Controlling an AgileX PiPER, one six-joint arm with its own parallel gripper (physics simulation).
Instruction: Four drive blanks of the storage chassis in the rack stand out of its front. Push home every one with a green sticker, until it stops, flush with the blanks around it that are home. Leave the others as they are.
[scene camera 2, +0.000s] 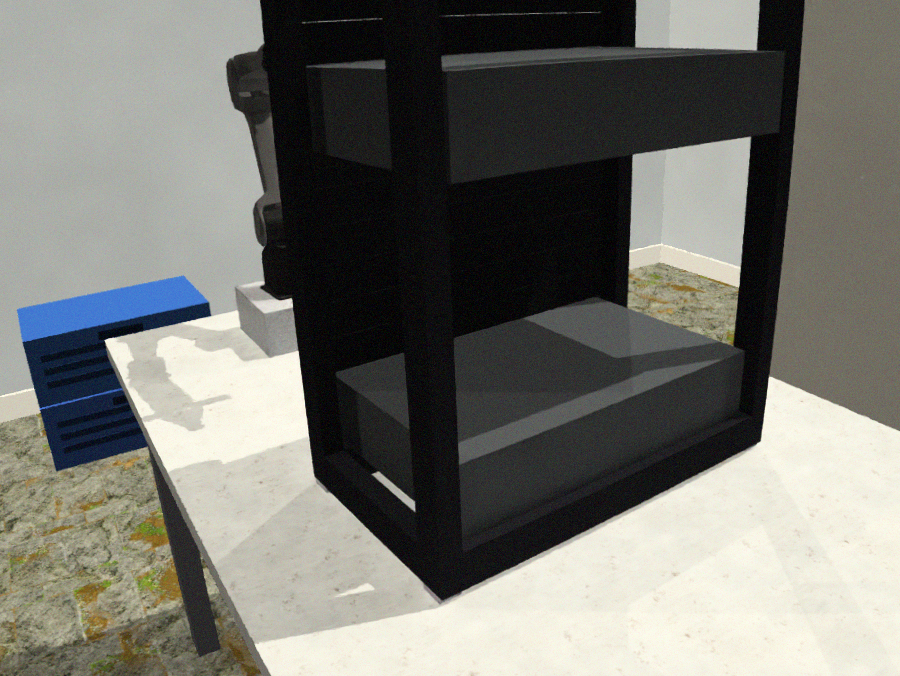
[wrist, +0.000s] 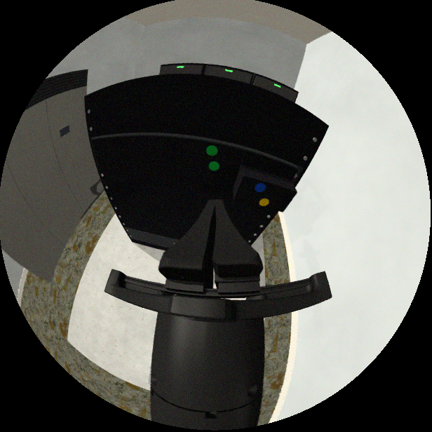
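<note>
In the wrist view two green stickers, an upper one (wrist: 212, 150) and a lower one (wrist: 214, 166), sit on the dark chassis front; no raised sides show around their blanks, which look level with the front. To their right, a blank with a blue sticker (wrist: 260, 187) and one below it with a yellow sticker (wrist: 264, 202) stand out of the front. My gripper (wrist: 216, 207) is shut and empty, its tips below the green stickers; any gap to the front is hard to judge. Scene camera 2 looks from behind the rack (scene camera 2: 429, 291), which hides the gripper and the blanks.
Two grey chassis boxes, an upper (scene camera 2: 611, 109) and a lower (scene camera 2: 603, 451), sit in the rack on the pale table (scene camera 2: 582, 618). Blue drawers (scene camera 2: 116, 305) stand beside the table. Three dark units with green lights show at the top in the wrist view. A grey cabinet (wrist: 40, 175) stands left.
</note>
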